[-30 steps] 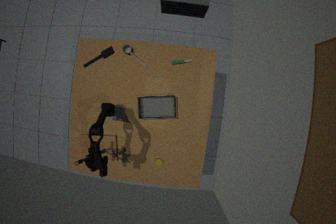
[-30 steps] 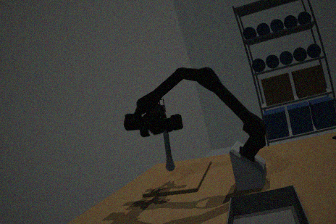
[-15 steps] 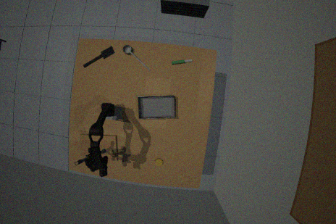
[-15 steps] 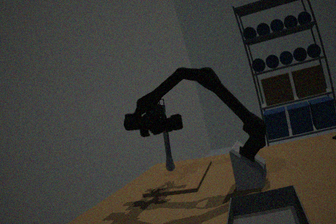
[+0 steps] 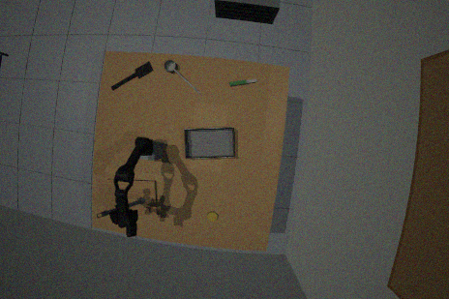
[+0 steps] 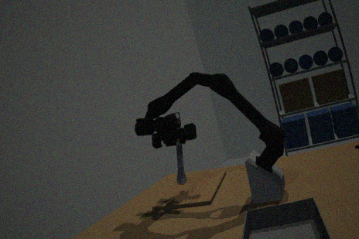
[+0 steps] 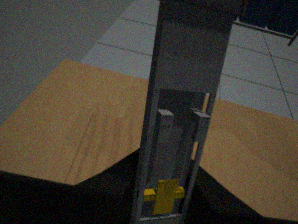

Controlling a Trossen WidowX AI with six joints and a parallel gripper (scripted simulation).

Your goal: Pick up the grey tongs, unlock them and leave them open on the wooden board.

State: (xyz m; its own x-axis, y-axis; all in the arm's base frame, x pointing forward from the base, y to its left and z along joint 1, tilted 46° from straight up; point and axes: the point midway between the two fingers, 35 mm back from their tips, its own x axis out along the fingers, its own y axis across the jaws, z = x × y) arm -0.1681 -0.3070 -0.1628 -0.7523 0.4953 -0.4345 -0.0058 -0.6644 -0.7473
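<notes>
Right now my gripper tip is 3 cm short of the yellow lock piece and 2 cm below it. The rest, counted from my gripper tip: wooden board (21 cm below, 1 cm ahead); then yellow round thing (57 cm ahead, 21 cm below, 13 cm to the right); then roasting tin (56 cm ahead, 38 cm to the left, 19 cm below).
</notes>
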